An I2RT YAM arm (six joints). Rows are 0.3 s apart.
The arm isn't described. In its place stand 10 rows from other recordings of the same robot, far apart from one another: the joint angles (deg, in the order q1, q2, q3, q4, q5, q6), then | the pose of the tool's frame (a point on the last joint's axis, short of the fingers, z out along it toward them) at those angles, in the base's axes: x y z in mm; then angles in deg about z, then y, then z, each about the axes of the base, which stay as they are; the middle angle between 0 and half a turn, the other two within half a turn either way.
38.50 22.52 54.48 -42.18 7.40 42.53 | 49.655 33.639 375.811 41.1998 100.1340 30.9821
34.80 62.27 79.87 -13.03 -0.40 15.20 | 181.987 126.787 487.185 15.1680 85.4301 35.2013
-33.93 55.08 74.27 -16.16 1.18 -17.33 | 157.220 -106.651 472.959 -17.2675 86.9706 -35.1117
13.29 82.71 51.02 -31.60 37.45 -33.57 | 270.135 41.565 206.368 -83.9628 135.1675 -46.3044
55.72 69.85 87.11 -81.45 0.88 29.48 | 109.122 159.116 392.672 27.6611 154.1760 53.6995
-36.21 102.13 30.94 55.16 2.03 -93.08 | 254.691 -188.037 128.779 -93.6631 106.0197 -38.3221
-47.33 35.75 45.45 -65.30 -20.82 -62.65 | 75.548 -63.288 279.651 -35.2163 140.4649 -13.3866
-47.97 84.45 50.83 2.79 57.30 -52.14 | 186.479 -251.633 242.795 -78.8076 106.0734 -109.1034
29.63 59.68 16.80 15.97 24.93 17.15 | 182.881 86.755 170.542 5.0743 114.2312 2.0986
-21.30 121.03 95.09 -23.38 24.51 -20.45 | 434.394 -185.214 205.824 -46.2143 133.6321 -56.2716
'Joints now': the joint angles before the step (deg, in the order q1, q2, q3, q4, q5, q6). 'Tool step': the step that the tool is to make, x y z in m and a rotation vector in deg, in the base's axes. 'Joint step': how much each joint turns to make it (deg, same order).
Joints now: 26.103, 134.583, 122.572, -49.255, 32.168, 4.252
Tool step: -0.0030, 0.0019, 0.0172, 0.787, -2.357, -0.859
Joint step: 0.397, -1.262, 1.290, -0.682, 0.916, 1.097
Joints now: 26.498, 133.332, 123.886, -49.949, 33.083, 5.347
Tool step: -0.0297, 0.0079, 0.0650, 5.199, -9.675, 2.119
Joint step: 2.419, -9.994, -4.274, 5.067, 0.088, 0.356
